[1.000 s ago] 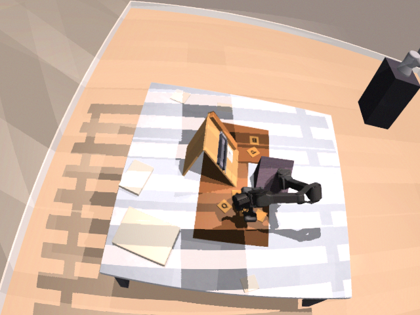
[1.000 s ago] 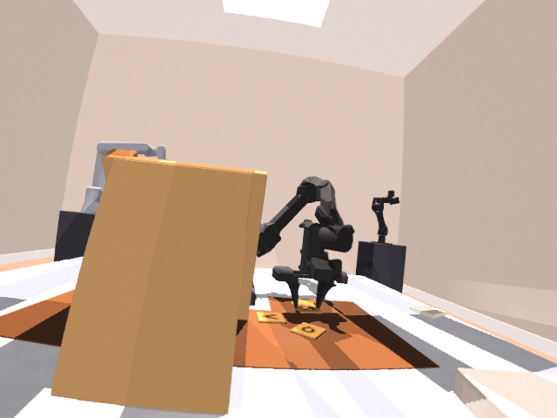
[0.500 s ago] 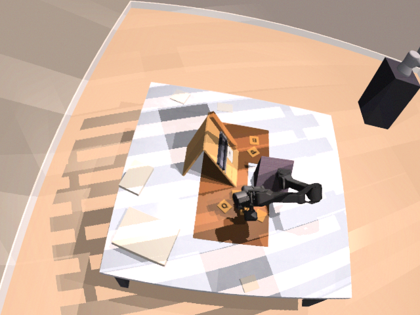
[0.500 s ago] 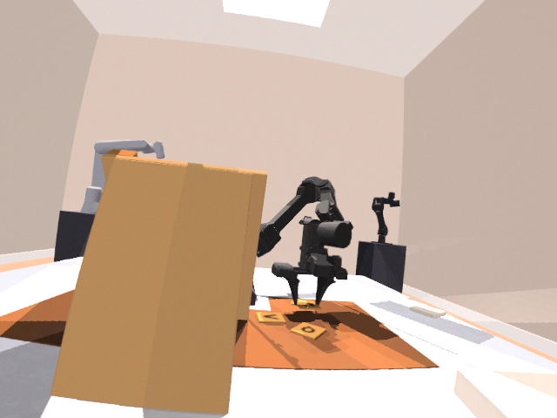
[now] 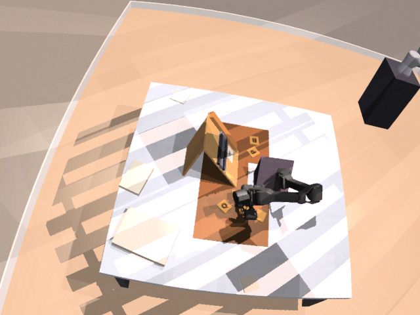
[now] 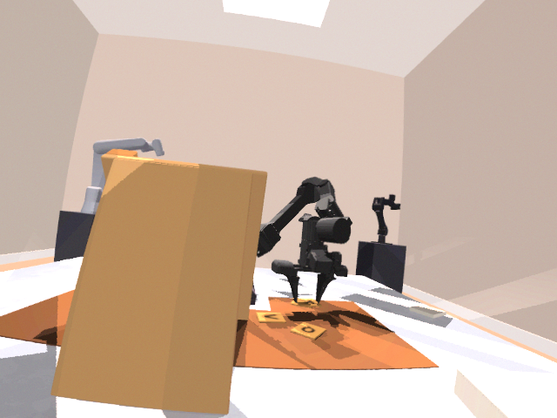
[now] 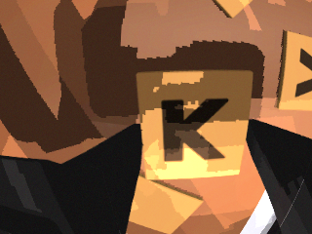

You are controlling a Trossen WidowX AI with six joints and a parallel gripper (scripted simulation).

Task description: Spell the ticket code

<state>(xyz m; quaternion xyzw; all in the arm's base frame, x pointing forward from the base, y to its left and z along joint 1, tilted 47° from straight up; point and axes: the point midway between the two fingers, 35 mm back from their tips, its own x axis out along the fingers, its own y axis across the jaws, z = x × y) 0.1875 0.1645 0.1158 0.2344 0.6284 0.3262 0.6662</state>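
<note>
The q tile is 10 cm ahead of my gripper tip, 2 cm to the right of it and 3 cm below it. The rest, counted from my gripper tip: blank tile 9 cm behind, 1 cm to the left, 3 cm below; then k tile right at my gripper tip; then v tile 4 cm ahead, 9 cm to the right, 3 cm below.
</note>
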